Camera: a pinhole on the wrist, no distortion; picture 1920 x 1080 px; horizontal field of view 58.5 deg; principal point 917.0 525.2 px. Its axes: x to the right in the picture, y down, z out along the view. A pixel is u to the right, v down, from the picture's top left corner.
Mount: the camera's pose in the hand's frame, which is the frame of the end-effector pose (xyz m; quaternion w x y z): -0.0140 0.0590 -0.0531 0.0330 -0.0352 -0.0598 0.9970
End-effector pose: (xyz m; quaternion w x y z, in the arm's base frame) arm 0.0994 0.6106 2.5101 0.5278 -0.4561 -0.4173 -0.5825
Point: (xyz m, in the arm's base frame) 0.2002 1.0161 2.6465
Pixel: 627.8 289.3
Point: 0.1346 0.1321 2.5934
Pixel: behind the camera
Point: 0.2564 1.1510 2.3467
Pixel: 1652.5 235.0
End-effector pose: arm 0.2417 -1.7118 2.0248 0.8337 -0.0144 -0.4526 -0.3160
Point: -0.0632 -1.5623 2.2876
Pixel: 727.3 436.3
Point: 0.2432 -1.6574 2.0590
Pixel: 546.6 409.2
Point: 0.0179 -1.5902 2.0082
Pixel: 1723.0 943.9
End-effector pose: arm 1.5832 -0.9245 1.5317 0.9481 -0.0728 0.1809 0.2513
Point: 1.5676 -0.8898 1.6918
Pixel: 1147.0 577.3
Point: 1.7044 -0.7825 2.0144
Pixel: 820.8 377.6
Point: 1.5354 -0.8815 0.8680
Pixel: behind the camera
